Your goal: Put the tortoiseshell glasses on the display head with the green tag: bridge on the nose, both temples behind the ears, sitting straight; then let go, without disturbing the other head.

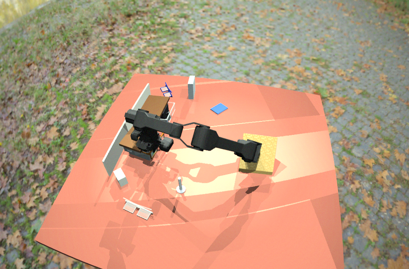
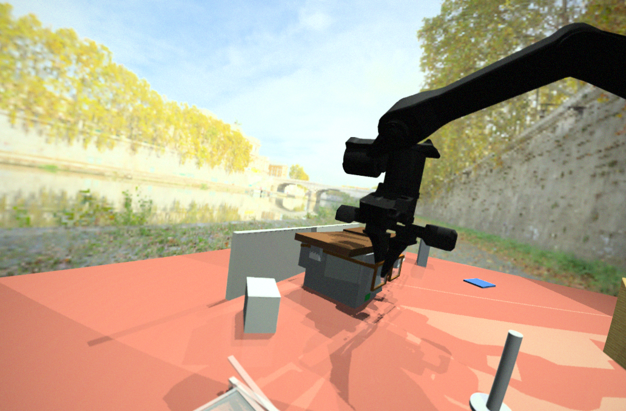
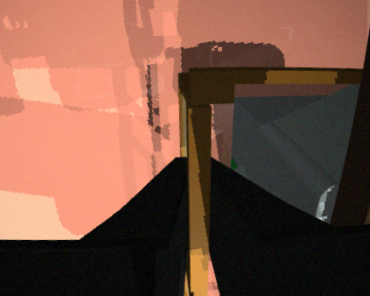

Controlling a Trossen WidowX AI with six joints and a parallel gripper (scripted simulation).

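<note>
Right now my gripper tip is 60 mm short of the grey display head, 50 mm to the left of it and 10 mm above it. Round my gripper tip: white panel: 190 mm ahead, 170 mm to the right, 10 mm below; then white block: 130 mm ahead, 140 mm to the left, 40 mm below; then grey peg stand: 150 mm behind, 130 mm to the left, 40 mm below.
</note>
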